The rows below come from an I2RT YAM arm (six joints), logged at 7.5 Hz.
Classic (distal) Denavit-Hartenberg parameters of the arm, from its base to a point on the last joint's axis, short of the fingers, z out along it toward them. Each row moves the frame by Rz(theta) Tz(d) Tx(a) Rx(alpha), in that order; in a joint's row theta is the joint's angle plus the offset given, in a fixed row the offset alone. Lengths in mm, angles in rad.
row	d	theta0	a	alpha
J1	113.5	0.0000	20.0	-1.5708
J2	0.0	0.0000	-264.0	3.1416
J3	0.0	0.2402	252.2	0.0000
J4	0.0	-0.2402	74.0	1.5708
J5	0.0	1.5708	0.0	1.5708
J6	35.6	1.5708	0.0	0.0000
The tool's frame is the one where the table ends.
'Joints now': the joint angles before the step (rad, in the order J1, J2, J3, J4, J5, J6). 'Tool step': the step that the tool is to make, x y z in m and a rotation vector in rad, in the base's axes. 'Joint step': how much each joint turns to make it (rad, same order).
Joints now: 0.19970 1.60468 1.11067 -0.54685 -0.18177 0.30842
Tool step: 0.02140 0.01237 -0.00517 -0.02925 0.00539 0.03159
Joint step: 0.02442 0.09727 0.08851 -0.00611 0.02022 -0.02022
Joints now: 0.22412 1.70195 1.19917 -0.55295 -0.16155 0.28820
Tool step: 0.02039 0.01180 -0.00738 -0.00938 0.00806 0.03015
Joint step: 0.01869 0.09422 0.08469 -0.00268 0.00076 -0.01372
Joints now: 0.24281 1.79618 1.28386 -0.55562 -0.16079 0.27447
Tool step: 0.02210 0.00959 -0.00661 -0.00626 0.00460 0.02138
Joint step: 0.00993 0.09612 0.09881 -0.01070 -0.00114 -0.01258
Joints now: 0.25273 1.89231 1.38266 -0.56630 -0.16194 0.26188
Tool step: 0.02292 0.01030 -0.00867 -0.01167 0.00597 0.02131
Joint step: 0.01031 0.10336 0.11100 -0.01870 0.00345 -0.01448
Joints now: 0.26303 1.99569 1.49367 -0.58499 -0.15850 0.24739
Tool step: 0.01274 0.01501 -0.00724 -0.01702 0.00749 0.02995
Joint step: 0.02632 0.07287 0.08126 -0.02174 0.01106 -0.00992
